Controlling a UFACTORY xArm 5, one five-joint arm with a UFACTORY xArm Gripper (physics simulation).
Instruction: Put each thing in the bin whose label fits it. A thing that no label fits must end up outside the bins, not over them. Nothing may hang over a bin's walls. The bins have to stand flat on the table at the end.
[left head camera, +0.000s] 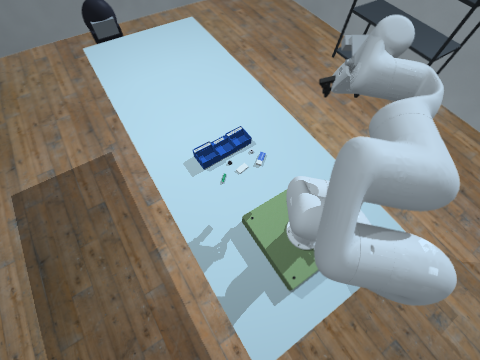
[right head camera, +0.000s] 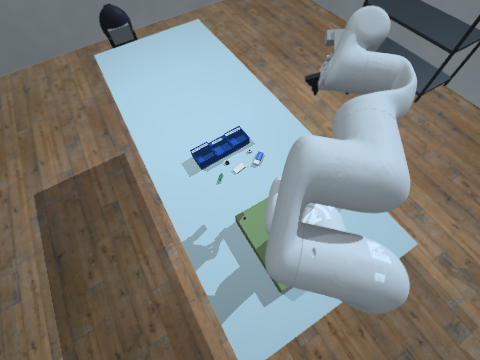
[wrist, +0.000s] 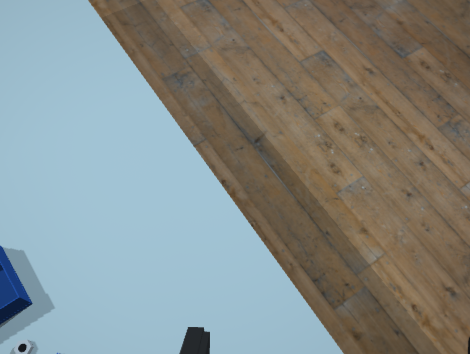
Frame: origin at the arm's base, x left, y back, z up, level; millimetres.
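Seen in the pictures: gripper, fingertip midpoint: (left head camera: 339, 93).
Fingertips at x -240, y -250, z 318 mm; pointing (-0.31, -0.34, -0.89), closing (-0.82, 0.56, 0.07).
Offsets run from my fingertips to a thing's top centre. "spot": to the spot under its first point. Level surfaces: height alone.
Three blue bins stand in a row on the table: a left bin @(spot: dy -192, dx +365, dz -362 mm) (left head camera: 212, 163) (right head camera: 209, 163), a middle bin @(dy -240, dx +285, dz -328 mm) (left head camera: 228, 154) (right head camera: 225, 155) and a right bin @(spot: dy -202, dx +196, dz -362 mm) (left head camera: 244, 145) (right head camera: 242, 146). Their white labels are too small to read. Beside them lie a green piece @(dy -108, dx +359, dz -364 mm) (left head camera: 223, 178) (right head camera: 220, 178), a small black piece @(dy -162, dx +297, dz -366 mm) (left head camera: 230, 163) (right head camera: 227, 162), a white block @(dy -111, dx +266, dz -368 mm) (left head camera: 242, 168) (right head camera: 239, 168), a blue-and-white piece @(dy -109, dx +170, dz -361 mm) (left head camera: 261, 159) (right head camera: 258, 158) and a small pale nut-like ring @(dy -164, dx +182, dz -366 mm) (left head camera: 251, 151) (right head camera: 249, 151). My gripper (left head camera: 341, 91) (right head camera: 330, 89) (wrist: 332, 345) is open, high up and away from them.
The pale blue table @(dz -374 mm) (left head camera: 150, 90) (right head camera: 160, 90) (wrist: 125, 175) has its long edge beneath the wrist view. The green base plate (left head camera: 265, 240) (right head camera: 252, 232) carries the arm. A dark shelf unit (right head camera: 452, 52) stands behind the arm, and a dark chair (left head camera: 97, 12) (right head camera: 115, 17) beyond the far end.
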